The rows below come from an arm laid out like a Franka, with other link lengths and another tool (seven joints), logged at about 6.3 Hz.
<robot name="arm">
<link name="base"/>
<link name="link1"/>
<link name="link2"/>
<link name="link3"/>
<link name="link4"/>
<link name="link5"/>
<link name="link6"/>
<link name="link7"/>
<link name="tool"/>
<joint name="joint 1" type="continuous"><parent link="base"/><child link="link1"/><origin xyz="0.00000 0.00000 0.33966" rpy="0.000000 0.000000 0.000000"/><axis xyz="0 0 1"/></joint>
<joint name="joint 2" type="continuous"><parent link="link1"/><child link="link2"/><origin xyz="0.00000 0.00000 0.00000" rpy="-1.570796 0.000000 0.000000"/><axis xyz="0 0 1"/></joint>
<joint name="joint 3" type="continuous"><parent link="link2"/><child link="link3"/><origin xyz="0.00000 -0.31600 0.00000" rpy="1.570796 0.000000 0.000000"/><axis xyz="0 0 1"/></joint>
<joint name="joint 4" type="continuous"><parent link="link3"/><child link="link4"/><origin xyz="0.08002 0.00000 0.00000" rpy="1.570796 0.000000 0.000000"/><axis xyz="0 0 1"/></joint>
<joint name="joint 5" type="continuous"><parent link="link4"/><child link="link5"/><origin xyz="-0.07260 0.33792 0.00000" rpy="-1.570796 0.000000 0.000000"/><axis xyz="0 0 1"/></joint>
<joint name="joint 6" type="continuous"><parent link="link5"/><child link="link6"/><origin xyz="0.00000 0.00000 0.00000" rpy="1.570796 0.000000 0.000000"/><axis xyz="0 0 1"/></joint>
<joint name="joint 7" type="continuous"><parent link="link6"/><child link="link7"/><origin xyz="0.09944 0.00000 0.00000" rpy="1.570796 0.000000 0.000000"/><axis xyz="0 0 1"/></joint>
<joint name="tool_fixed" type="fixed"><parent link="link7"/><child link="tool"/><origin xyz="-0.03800 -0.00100 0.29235" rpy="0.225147 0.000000 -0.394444"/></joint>
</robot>
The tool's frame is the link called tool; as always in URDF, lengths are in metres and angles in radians. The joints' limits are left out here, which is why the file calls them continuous.
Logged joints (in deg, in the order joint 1, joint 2, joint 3, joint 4, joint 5, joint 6, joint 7), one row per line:
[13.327 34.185 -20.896 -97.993 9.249 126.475 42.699]
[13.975 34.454 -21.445 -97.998 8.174 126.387 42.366]
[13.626 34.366 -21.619 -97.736 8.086 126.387 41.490]
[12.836 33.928 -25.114 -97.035 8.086 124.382 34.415]
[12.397 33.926 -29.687 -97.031 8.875 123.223 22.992]
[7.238 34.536 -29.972 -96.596 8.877 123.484 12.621]
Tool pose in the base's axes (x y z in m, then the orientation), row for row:
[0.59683 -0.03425 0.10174 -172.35 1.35 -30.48]
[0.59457 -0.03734 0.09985 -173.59 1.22 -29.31]
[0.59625 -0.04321 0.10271 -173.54 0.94 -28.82]
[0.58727 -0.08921 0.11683 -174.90 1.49 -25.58]
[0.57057 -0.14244 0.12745 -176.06 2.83 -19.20]
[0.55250 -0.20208 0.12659 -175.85 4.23 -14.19]
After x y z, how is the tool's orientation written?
As angles about the fixed x, y, z axes (roll, pitch, yaw), in degrees.
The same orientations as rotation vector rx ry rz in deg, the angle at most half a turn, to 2 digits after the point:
[-166.17 45.41 -1.07]
[-167.82 43.99 -0.67]
[-168.03 43.26 -1.06]
[-170.34 38.77 0.49]
[-173.13 29.43 3.27]
[-173.90 21.88 5.64]

